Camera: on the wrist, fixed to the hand. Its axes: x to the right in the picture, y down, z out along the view.
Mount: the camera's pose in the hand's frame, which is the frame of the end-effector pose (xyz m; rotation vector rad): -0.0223 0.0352 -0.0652 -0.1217 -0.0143 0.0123
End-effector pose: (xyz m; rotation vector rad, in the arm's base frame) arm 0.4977 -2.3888 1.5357 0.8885 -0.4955 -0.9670
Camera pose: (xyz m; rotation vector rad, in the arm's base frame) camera 0.5503 -2.3325 1.5285 0.7688 -0.4490 -0.9824
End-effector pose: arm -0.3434 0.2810 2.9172 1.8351 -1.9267 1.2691
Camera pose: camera -0.3963 0.3365 2.9272 1.7801 -1.9788 1.1185
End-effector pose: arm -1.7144 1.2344 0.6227 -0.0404 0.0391 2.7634
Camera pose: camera -1.7052 1.1914 0.5591 -0.0527 -0.1331 2.7749
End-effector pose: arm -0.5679 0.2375 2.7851 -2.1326 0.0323 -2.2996
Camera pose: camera -0.6316 0.2035 2.7573 2.1033 -0.1815 2.2334
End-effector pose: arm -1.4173 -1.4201 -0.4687 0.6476 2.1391 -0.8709
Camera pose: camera -1.4086 -1.3527 -0.4317 0.5901 2.1542 -0.7302
